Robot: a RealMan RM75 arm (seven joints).
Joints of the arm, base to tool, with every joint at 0 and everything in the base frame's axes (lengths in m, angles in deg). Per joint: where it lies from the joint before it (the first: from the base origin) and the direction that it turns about. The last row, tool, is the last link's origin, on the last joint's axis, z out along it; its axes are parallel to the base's.
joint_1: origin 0 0 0.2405 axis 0 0 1
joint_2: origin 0 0 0 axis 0 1 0
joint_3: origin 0 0 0.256 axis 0 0 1
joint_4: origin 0 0 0 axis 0 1 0
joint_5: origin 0 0 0.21 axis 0 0 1
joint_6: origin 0 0 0 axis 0 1 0
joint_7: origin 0 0 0.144 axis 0 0 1
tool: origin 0 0 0
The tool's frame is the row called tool.
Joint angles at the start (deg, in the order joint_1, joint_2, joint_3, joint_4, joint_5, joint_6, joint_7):
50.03 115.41 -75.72 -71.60 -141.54 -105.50 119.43
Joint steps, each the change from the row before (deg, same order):
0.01 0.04 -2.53 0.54 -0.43 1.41 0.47
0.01 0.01 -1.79 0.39 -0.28 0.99 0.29
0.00 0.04 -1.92 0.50 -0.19 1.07 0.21
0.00 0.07 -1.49 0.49 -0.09 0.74 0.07
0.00 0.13 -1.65 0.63 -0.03 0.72 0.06
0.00 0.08 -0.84 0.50 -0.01 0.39 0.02
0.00 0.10 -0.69 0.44 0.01 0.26 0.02
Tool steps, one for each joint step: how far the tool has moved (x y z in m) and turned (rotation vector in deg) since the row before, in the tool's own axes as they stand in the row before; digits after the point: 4 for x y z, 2 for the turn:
-0.0019 0.0005 0.0069 0.33 1.61 -0.73
-0.0013 0.0004 0.0048 0.24 1.12 -0.58
-0.0015 0.0008 0.0055 0.13 1.11 -0.72
-0.0011 0.0011 0.0047 -0.10 0.86 -0.63
-0.0012 0.0018 0.0057 -0.32 0.94 -0.70
-0.0003 0.0010 0.0035 -0.28 0.51 -0.27
-0.0003 0.0011 0.0030 -0.34 0.43 -0.22

